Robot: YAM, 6 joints.
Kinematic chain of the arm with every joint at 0, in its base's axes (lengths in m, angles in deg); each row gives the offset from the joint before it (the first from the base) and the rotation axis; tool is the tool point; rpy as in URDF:
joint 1: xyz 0 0 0.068 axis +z
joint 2: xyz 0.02 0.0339 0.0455 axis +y
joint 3: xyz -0.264 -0.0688 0 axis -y
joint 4: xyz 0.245 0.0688 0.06 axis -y
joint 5: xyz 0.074 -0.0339 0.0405 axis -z
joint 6: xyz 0.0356 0 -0.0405 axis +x
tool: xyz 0 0 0 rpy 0 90 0
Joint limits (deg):
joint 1: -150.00..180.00
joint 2: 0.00..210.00
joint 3: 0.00..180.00
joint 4: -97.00..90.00
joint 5: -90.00..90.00
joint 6: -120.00..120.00
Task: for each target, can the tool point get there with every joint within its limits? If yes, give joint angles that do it. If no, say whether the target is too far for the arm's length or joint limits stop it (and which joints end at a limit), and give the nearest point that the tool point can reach.
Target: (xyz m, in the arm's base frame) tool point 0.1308 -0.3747 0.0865
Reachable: yes | joints -73.41 125.14 77.85 -34.88 -31.02 36.13
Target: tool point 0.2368 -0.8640 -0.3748
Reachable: no: too far | nearest point 0.1498 -0.5465 -0.1912 | short by 0.377 m
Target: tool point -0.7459 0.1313 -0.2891
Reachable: no: too far | nearest point -0.5607 0.0987 -0.1864 | short by 0.214 m
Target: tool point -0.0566 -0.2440 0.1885
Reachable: yes | joints -97.41 81.38 19.72 62.32 43.74 -24.93
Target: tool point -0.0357 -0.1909 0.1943
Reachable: yes | joints -104.27 73.05 44.45 -57.70 -20.45 97.18
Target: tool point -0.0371 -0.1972 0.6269
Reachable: yes | joints -108.59 77.43 112.93 6.57 -50.97 -69.22
